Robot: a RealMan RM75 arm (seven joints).
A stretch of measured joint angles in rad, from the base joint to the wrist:
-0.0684 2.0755 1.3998 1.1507 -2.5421 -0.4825 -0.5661
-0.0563 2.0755 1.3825 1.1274 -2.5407 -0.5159 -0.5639
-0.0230 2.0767 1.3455 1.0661 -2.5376 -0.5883 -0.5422
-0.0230 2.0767 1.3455 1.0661 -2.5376 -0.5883 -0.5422
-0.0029 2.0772 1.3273 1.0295 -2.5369 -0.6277 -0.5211
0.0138 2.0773 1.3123 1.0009 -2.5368 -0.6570 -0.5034
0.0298 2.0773 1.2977 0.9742 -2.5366 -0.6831 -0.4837
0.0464 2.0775 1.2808 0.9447 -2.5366 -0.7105 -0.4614
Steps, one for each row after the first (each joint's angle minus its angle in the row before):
0.0121 0.0000 -0.0173 -0.0233 0.0014 -0.0334 0.0022
0.0333 0.0012 -0.0370 -0.0613 0.0031 -0.0724 0.0217
0.0000 0.0000 0.0000 0.0000 0.0000 0.0000 0.0000
0.0201 0.0005 -0.0182 -0.0366 0.0007 -0.0394 0.0211
0.0167 0.0001 -0.0150 -0.0286 0.0001 -0.0293 0.0177
0.0160 0.0000 -0.0146 -0.0267 0.0002 -0.0261 0.0197
0.0166 0.0002 -0.0169 -0.0295 0.0000 -0.0274 0.0223

